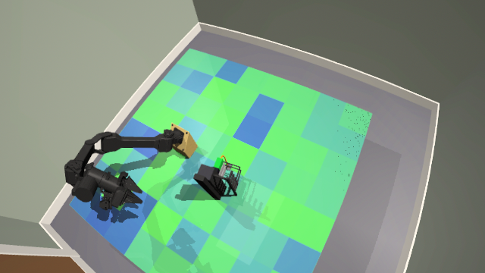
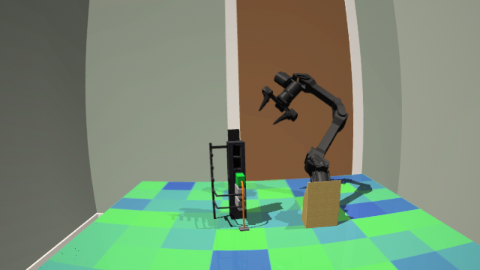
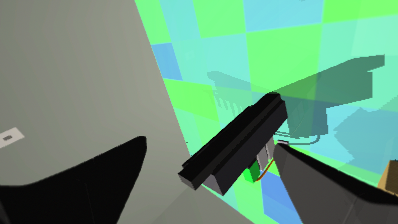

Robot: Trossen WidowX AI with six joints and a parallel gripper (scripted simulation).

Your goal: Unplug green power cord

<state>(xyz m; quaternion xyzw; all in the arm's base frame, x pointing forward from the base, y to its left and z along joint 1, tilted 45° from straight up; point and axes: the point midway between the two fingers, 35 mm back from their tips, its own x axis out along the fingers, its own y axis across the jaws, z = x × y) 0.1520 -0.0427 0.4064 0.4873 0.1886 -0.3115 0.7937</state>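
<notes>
Right now my gripper tip is 10 cm short of the green plug, 28 cm to the right of it and 18 cm above it.
</notes>
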